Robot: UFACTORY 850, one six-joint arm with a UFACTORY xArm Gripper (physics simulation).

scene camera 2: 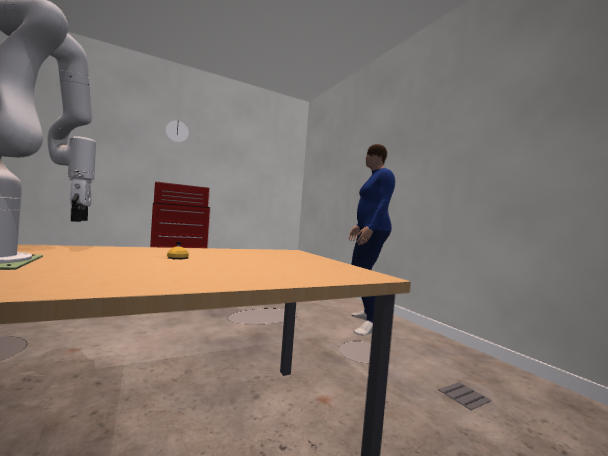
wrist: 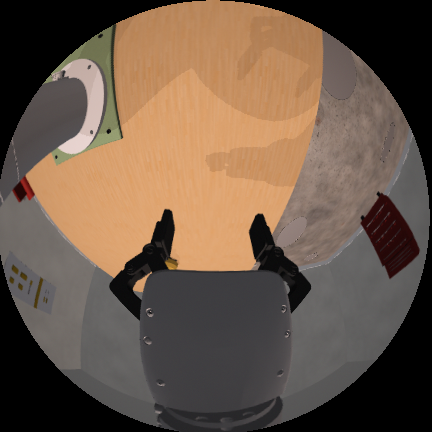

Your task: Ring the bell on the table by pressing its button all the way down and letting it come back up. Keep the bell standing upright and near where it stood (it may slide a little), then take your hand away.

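A yellow, dome-shaped bell [scene camera 2: 178,253] with a small dark button on top stands upright on the wooden table [scene camera 2: 240,272] [wrist: 225,200]. In the wrist view a small part of the bell [wrist: 172,263] shows beside the left finger, and the rest is hidden behind the finger and the gripper body. My gripper [scene camera 2: 79,221] [wrist: 213,220] is open and empty, pointing down. In the scene view it is above the table, higher than the bell and to its left, well apart from it.
The arm's base stands on a green plate [scene camera 2: 31,261] [wrist: 112,137] at the table's left. A person in blue [scene camera 2: 376,200] stands beyond the table's right end. A red cabinet [scene camera 2: 180,220] [wrist: 391,235] stands past the table, near the wall.
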